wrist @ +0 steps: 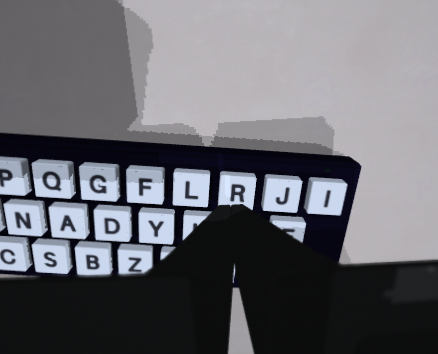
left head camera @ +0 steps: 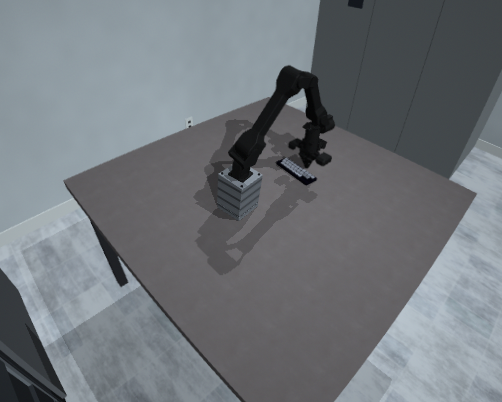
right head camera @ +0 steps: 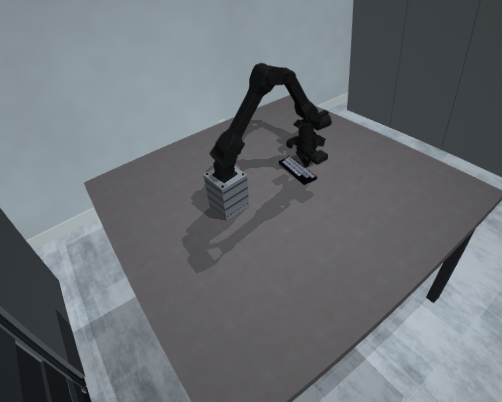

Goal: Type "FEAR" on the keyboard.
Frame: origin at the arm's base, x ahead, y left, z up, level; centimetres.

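Where they show: gripper, fingertip midpoint: (wrist: 230, 217) (left head camera: 306, 168) (right head camera: 306, 166); arm's base, link origin: (left head camera: 240, 174) (right head camera: 224, 174).
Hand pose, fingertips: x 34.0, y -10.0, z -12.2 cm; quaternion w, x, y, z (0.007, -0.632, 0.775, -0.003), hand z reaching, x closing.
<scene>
Things, the pixels of their top centre, and the offset from my fingertips. Level surfaces: height alone.
- dark keyboard, top centre: (wrist: 122, 226) (right head camera: 297, 167) (left head camera: 296, 168) dx -0.4, dy +4.6, dz -2.1 cm
- F key, top centre: (wrist: 144, 187) dx +1.1, dy +3.2, dz -2.1 cm
- R key, top centre: (wrist: 236, 193) dx -0.1, dy -0.3, dz -2.1 cm
- E key, top centre: (wrist: 286, 236) dx -2.5, dy -2.0, dz -2.1 cm
- brown table, surface height: dz -3.8 cm
A dark keyboard (left head camera: 285, 167) (right head camera: 287, 167) (wrist: 320, 250) with white letter keys lies flat on the table. In the wrist view its top row shows P, Q, G, the F key (wrist: 145, 185), L, the R key (wrist: 237, 188), J and I. The A key (wrist: 68, 221) is in the middle row at the left. The E key (wrist: 289, 229) is partly hidden at the right. My gripper (left head camera: 307, 164) (right head camera: 306, 164) (wrist: 230, 217) is shut and empty, pointing down over the keyboard. In the wrist view its tips overlap the lower edge of the R key; whether they touch it I cannot tell.
The arm's striped grey base block (left head camera: 239, 198) (right head camera: 227, 196) stands on the brown table (left head camera: 320, 280) (right head camera: 300, 280), to the left of the keyboard in the head views. A grey wall and dark cabinets (left head camera: 400, 65) (right head camera: 415, 60) stand beyond the table. Shadows of the arm cross the tabletop.
</scene>
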